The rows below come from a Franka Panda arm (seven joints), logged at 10 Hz.
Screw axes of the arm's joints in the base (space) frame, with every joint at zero. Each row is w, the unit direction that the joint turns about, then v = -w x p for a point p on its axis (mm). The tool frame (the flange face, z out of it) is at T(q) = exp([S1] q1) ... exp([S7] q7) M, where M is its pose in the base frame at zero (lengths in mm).
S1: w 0 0 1 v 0 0 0
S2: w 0 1 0 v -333 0 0
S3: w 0 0 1 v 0 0 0
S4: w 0 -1 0 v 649 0 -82.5
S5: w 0 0 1 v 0 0 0
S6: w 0 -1 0 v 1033 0 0
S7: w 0 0 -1 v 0 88 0
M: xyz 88 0 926 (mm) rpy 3.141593 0 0 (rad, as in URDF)
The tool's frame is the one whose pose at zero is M.
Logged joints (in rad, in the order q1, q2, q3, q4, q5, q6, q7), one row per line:
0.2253 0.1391 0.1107 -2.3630 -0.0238 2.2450 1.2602
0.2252 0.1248 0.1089 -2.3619 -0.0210 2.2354 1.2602
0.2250 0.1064 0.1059 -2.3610 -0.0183 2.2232 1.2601
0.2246 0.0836 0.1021 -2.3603 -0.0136 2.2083 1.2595
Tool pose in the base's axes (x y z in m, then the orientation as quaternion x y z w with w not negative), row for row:
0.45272 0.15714 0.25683 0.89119 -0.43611 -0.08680 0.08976
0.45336 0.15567 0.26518 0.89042 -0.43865 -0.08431 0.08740
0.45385 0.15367 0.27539 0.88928 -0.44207 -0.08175 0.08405
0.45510 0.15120 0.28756 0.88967 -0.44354 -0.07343 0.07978
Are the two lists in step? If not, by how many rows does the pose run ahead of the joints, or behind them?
The pose runs 1 row ahead of the joints: the pose in row i belongs to the joints in row i + 1.
